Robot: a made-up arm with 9 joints. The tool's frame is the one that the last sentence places. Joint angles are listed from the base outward.
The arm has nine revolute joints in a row. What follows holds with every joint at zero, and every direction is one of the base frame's.
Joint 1 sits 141.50 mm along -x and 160.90 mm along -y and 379.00 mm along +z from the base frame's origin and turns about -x.
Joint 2 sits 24.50 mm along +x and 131.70 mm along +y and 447.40 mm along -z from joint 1 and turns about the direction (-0.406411, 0.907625, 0.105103).
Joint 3 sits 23.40 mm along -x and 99.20 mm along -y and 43.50 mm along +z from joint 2 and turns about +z.
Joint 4 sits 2.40 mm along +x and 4.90 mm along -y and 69.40 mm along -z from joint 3 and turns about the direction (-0.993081, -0.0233, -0.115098).
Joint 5 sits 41.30 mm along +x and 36.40 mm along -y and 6.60 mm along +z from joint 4 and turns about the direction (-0.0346, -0.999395, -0.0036).
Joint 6 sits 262.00 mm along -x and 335.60 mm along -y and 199.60 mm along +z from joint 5 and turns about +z.
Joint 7 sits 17.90 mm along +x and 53.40 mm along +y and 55.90 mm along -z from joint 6 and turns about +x.
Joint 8 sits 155.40 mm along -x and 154.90 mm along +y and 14.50 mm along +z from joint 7 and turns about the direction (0.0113, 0.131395, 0.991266).
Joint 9 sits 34.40 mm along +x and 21.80 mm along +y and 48.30 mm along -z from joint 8 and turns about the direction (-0.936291, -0.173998, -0.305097).
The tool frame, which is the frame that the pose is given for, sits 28.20 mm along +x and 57.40 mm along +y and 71.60 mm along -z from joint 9; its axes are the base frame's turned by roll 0.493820, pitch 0.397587 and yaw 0.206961 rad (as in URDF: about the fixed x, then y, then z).
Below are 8 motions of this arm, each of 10 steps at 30 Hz.
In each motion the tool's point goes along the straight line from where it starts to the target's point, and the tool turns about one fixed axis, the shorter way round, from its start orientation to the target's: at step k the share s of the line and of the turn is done. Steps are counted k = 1, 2, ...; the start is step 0. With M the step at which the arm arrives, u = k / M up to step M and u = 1 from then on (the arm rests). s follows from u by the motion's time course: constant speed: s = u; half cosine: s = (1 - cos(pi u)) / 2; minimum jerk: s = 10 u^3 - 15 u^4 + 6 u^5.
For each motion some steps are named. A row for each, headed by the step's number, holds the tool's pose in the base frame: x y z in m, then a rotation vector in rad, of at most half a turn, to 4 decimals.
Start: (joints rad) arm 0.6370 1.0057 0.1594 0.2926 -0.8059 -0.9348 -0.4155 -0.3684 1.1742
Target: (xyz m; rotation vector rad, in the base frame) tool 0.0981 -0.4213 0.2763 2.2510 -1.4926 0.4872
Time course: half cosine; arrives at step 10
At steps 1, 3, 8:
1: 0.0591 -0.3199 0.2889 2.5256 -0.5710 0.8011
3: 0.0664 -0.3388 0.2866 2.4967 -0.7500 0.7491
8: 0.0943 -0.4114 0.2775 2.2907 -1.4076 0.5214

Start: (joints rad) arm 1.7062 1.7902 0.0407 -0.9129 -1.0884 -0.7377 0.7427 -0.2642 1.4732
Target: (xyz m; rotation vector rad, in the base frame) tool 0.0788 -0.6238 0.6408 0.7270 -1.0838 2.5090
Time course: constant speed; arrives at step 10
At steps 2, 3, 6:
2: 0.0761 -0.5592 0.6662 0.5209 -0.9388 2.0735
3: 0.0764 -0.5673 0.6630 0.5456 -0.9576 2.1281
6: 0.0774 -0.5915 0.6535 0.6214 -1.0129 2.2916

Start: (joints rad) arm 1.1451 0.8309 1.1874 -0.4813 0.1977 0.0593 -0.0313 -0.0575 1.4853
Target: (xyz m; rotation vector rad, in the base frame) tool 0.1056 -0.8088 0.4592 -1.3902 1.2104 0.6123
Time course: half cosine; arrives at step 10
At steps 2, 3, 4, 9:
2: -0.0464 -0.7298 0.4843 -1.4171 1.0609 0.3633
3: -0.0278 -0.7394 0.4812 -1.4148 1.0796 0.3935
4: -0.0044 -0.7516 0.4773 -1.4116 1.1030 0.4316
9: 0.1015 -0.8067 0.4599 -1.3912 1.2065 0.6055

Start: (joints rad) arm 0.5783 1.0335 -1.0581 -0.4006 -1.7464 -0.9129 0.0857 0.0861 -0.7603
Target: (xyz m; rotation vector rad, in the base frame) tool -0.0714 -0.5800 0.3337 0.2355 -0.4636 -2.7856
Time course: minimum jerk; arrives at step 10
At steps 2, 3, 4, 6, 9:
2: -0.0616 -0.4758 0.1789 0.7386 0.2513 -2.6086
3: -0.0627 -0.4875 0.1962 0.6863 0.1734 -2.6400
4: -0.0643 -0.5045 0.2216 0.6077 0.0580 -2.6810
6: -0.0681 -0.5449 0.2816 0.4132 -0.2193 -2.7528
9: -0.0713 -0.5791 0.3323 0.2404 -0.4570 -2.7851

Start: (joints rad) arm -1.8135 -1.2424 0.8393 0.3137 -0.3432 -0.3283 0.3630 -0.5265 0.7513
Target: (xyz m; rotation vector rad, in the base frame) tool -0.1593 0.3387 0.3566 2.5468 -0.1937 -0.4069
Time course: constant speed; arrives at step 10
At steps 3, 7, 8, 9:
3: -0.2283 0.4022 0.3599 2.2662 -0.0428 -0.8358
7: -0.1889 0.3659 0.3580 2.4347 -0.1281 -0.5977
8: -0.1790 0.3568 0.3575 2.4735 -0.1498 -0.5353
9: -0.1692 0.3478 0.3571 2.5109 -0.1717 -0.4717

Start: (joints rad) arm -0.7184 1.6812 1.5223 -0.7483 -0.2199 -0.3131 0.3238 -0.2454 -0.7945
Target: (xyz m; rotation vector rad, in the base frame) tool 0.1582 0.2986 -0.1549 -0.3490 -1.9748 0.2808
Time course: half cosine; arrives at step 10
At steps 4, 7, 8, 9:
4: 0.1282 0.2101 -0.1091 -0.6858 -2.1938 0.1749
7: 0.1488 0.2707 -0.1405 -0.4526 -2.0471 0.2494
8: 0.1538 0.2857 -0.1482 -0.3967 -2.0087 0.2665
9: 0.1571 0.2953 -0.1532 -0.3612 -1.9835 0.2772

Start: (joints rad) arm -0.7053 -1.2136 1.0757 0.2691 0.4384 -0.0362 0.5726 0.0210 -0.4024
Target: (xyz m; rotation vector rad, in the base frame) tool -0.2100 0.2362 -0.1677 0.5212 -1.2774 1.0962
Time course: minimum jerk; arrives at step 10
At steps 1, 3, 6, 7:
1: -0.1701 0.1793 -0.3311 0.6378 -1.2112 1.5675
3: -0.1763 0.1882 -0.3056 0.6202 -1.2251 1.4939
6: -0.1972 0.2180 -0.2200 0.5595 -1.2620 1.2469
7: -0.2034 0.2268 -0.1946 0.5410 -1.2702 1.1736

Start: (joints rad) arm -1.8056 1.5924 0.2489 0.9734 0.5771 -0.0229 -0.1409 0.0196 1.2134
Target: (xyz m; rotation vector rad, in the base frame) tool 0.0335 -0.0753 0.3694 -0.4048 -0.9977 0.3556
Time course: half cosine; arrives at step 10
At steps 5, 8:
5: 0.0511 -0.0479 0.3444 -0.2101 -0.8511 0.5181
8: 0.0369 -0.0701 0.3646 -0.3676 -0.9704 0.3874

